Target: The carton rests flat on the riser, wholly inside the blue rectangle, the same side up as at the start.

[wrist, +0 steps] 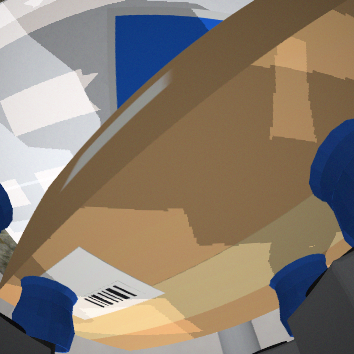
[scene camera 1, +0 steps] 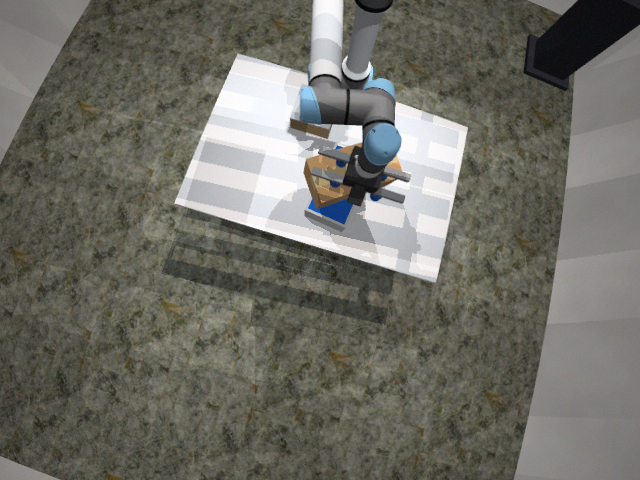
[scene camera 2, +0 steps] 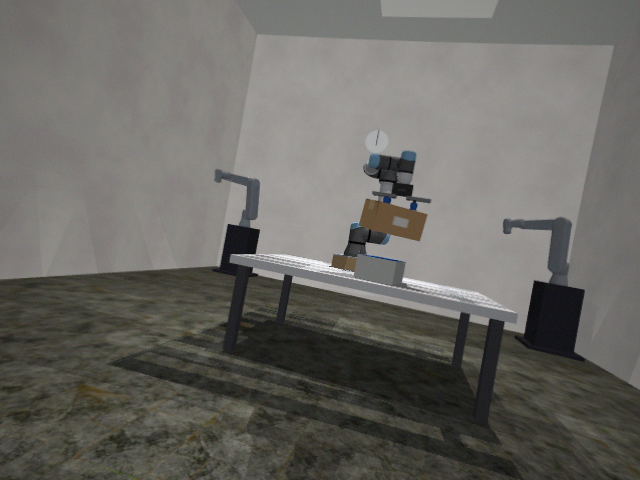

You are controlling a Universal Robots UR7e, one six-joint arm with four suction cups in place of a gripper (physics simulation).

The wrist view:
my suction head
brown carton: held by my suction head
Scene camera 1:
brown carton
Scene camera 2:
brown carton
grey riser: on the table
